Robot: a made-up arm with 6 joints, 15 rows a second.
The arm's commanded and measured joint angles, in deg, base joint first. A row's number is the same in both.
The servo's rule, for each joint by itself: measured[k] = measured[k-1] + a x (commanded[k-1-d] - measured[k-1]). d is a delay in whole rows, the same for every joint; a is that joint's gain. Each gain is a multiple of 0.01, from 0.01 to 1. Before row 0 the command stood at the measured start. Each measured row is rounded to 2 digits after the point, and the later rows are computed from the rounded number. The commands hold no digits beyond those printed.
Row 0, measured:
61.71 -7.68 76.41 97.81 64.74 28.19
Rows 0 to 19, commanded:
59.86 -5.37 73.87 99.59 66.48 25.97
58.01 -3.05 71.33 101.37 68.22 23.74
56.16 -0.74 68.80 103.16 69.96 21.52
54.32 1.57 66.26 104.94 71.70 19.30
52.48 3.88 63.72 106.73 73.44 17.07
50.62 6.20 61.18 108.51 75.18 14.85
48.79 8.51 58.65 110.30 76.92 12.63
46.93 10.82 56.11 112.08 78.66 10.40
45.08 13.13 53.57 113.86 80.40 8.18
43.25 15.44 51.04 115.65 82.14 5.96
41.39 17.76 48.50 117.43 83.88 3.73
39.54 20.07 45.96 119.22 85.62 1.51
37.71 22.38 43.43 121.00 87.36 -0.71
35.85 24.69 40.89 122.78 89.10 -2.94
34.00 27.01 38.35 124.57 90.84 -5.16
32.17 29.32 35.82 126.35 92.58 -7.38
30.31 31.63 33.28 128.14 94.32 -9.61
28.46 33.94 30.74 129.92 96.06 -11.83
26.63 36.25 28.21 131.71 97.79 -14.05
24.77 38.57 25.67 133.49 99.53 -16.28
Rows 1 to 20, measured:
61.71 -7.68 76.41 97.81 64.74 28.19
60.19 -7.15 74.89 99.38 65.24 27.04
58.40 -6.21 72.75 101.13 66.10 25.32
56.56 -4.95 70.38 102.92 67.22 23.34
54.72 -3.45 67.91 104.70 68.52 21.24
52.88 -1.76 65.40 106.49 69.95 19.07
51.03 0.07 62.87 108.27 71.47 16.88
49.19 2.01 60.34 110.06 73.05 14.67
47.34 4.04 57.80 111.84 74.68 12.45
45.49 6.13 55.26 113.62 76.34 10.23
43.65 8.27 52.73 115.41 78.02 8.01
41.80 10.45 50.19 117.19 79.72 5.78
39.95 12.66 47.65 118.98 81.43 3.56
38.11 14.90 45.12 120.76 83.15 1.34
36.26 17.15 42.58 122.54 84.88 -0.89
34.41 19.42 40.04 124.33 86.61 -3.11
32.57 21.70 37.51 126.11 88.34 -5.33
30.72 23.98 34.97 127.90 90.07 -7.56
28.87 26.27 32.43 129.68 91.81 -9.78
27.03 28.57 29.90 131.47 93.54 -12.00
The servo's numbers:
d 1
a 0.82 0.23 0.60 0.88 0.29 0.52

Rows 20 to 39, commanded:
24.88 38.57 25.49 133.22 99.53 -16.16
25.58 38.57 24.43 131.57 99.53 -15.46
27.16 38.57 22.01 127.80 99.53 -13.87
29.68 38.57 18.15 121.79 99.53 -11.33
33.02 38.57 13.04 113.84 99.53 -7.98
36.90 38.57 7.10 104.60 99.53 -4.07
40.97 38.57 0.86 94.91 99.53 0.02
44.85 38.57 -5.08 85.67 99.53 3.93
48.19 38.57 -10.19 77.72 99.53 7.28
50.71 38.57 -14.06 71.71 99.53 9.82
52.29 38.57 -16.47 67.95 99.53 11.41
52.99 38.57 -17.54 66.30 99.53 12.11
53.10 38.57 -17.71 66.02 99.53 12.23
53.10 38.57 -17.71 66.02 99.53 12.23
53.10 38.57 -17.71 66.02 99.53 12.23
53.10 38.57 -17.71 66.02 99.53 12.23
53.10 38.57 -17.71 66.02 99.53 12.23
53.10 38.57 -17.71 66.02 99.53 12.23
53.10 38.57 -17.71 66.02 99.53 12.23
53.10 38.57 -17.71 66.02 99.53 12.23
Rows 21 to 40, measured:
25.18 30.87 27.36 133.25 95.28 -14.23
24.93 32.64 26.24 133.22 96.51 -15.23
25.46 34.00 25.15 131.77 97.39 -15.35
26.85 35.05 23.27 128.28 98.01 -14.58
29.17 35.86 20.20 122.57 98.45 -12.89
32.33 36.48 15.90 114.89 98.76 -10.34
36.08 36.96 10.62 105.83 98.98 -7.08
40.09 37.33 4.76 96.22 99.14 -3.39
43.99 37.62 -1.14 86.94 99.25 0.42
47.43 37.84 -6.57 78.83 99.33 3.99
50.12 38.01 -11.06 72.56 99.39 7.02
51.90 38.14 -14.31 68.50 99.43 9.30
52.79 38.24 -16.25 66.56 99.46 10.76
53.04 38.32 -17.13 66.08 99.48 11.52
53.09 38.38 -17.48 66.03 99.49 11.89
53.10 38.42 -17.62 66.02 99.50 12.07
53.10 38.45 -17.67 66.02 99.51 12.15
53.10 38.48 -17.69 66.02 99.52 12.19
53.10 38.50 -17.70 66.02 99.52 12.21
53.10 38.52 -17.71 66.02 99.52 12.22

